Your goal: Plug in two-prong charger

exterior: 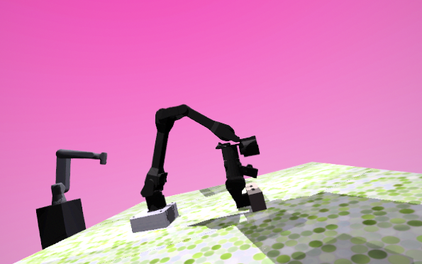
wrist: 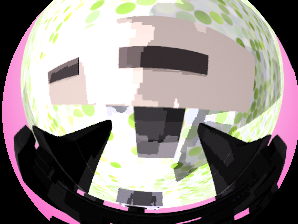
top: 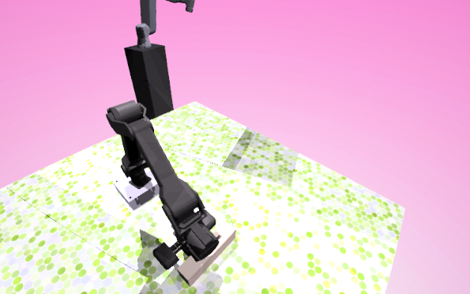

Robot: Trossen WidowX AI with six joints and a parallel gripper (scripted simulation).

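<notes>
My gripper tip is 30 mm short of the charger and 10 mm below it.
</notes>
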